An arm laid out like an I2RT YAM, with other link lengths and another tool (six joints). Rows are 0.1 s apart.
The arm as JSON. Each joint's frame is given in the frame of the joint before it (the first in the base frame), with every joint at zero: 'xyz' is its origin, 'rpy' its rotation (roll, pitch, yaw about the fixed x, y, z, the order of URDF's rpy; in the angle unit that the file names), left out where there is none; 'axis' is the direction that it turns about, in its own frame. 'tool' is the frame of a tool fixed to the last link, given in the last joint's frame.
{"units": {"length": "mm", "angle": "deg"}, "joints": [
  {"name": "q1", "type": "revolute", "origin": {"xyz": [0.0, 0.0, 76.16]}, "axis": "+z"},
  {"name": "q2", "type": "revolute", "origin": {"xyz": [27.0, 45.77, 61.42]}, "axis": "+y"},
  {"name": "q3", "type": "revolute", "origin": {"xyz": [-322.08, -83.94, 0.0]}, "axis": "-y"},
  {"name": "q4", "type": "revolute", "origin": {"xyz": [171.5, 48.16, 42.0]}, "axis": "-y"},
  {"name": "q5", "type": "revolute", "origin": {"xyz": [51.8, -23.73, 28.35]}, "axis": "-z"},
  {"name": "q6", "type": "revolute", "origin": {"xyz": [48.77, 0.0, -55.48]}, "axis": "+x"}
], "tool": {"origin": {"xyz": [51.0, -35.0, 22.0], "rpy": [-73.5, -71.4, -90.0]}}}
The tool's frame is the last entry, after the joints.
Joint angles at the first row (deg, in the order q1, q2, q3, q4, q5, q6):
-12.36 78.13 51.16 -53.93 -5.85 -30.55
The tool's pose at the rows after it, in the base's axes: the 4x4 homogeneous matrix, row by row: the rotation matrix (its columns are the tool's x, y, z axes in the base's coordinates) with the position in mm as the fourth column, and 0 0 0 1 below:
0.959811, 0.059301, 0.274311, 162.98; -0.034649, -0.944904, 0.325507, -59.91; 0.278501, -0.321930, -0.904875, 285.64; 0, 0, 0, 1
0.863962, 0.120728, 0.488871, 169.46; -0.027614, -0.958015, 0.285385, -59.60; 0.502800, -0.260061, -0.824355, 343.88; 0, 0, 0, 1
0.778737, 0.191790, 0.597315, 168.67; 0.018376, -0.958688, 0.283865, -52.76; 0.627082, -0.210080, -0.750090, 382.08; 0, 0, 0, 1
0.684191, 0.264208, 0.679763, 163.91; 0.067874, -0.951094, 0.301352, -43.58; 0.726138, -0.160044, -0.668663, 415.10; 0, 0, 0, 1
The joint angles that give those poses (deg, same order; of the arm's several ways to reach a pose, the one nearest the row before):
-12.36 75.66 55.81 -54.76 -5.89 -28.53
-11.47 70.78 67.18 -56.71 -5.83 -26.96
-9.32 68.16 74.37 -57.73 -5.83 -26.94
-6.48 65.89 80.25 -58.00 -5.78 -26.96

